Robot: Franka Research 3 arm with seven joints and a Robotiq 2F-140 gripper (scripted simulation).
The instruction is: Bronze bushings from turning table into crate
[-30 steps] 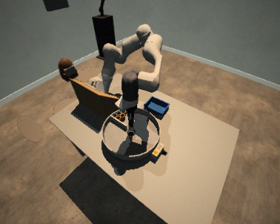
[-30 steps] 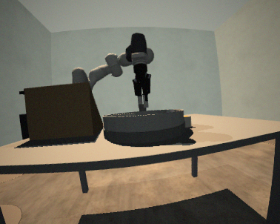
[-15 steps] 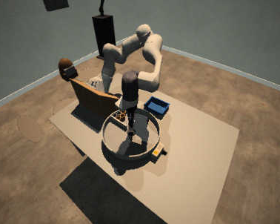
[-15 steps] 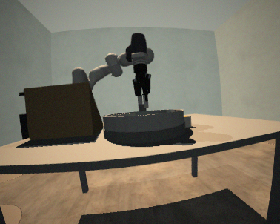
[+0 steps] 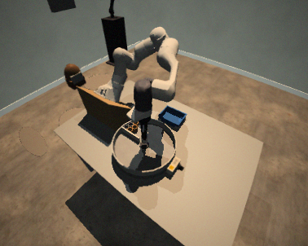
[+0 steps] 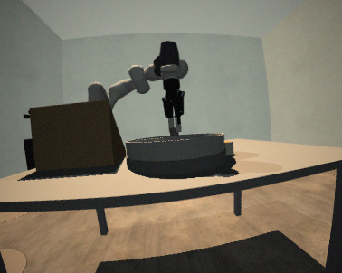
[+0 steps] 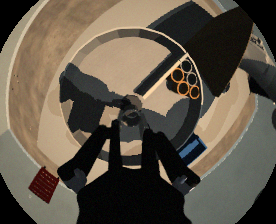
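The round grey turning table is 10 cm below my hand and 1 cm behind it. The rest, counted from my hand: blue crate: 36 cm to the left, 13 cm below, 2 cm ahead.
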